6 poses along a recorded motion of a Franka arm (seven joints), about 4.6 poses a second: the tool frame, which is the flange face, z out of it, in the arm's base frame.
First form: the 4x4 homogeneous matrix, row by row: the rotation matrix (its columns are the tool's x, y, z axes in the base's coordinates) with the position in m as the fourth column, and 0 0 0 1 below. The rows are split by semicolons.
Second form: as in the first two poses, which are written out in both.
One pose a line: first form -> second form
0.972 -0.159 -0.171 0.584; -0.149 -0.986 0.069 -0.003; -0.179 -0.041 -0.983 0.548; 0 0 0 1 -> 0.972 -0.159 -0.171; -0.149 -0.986 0.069; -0.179 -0.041 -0.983; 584 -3 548
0.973 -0.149 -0.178 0.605; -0.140 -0.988 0.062 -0.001; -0.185 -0.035 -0.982 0.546; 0 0 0 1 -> 0.973 -0.149 -0.178; -0.140 -0.988 0.062; -0.185 -0.035 -0.982; 605 -1 546
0.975 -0.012 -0.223 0.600; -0.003 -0.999 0.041 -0.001; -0.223 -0.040 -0.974 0.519; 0 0 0 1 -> 0.975 -0.012 -0.223; -0.003 -0.999 0.041; -0.223 -0.040 -0.974; 600 -1 519
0.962 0.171 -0.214 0.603; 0.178 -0.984 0.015 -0.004; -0.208 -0.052 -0.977 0.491; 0 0 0 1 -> 0.962 0.171 -0.214; 0.178 -0.984 0.015; -0.208 -0.052 -0.977; 603 -4 491
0.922 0.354 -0.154 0.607; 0.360 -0.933 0.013 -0.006; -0.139 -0.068 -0.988 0.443; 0 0 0 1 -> 0.922 0.354 -0.154; 0.360 -0.933 0.013; -0.139 -0.068 -0.988; 607 -6 443
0.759 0.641 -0.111 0.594; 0.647 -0.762 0.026 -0.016; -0.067 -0.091 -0.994 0.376; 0 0 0 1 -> 0.759 0.641 -0.111; 0.647 -0.762 0.026; -0.067 -0.091 -0.994; 594 -16 376
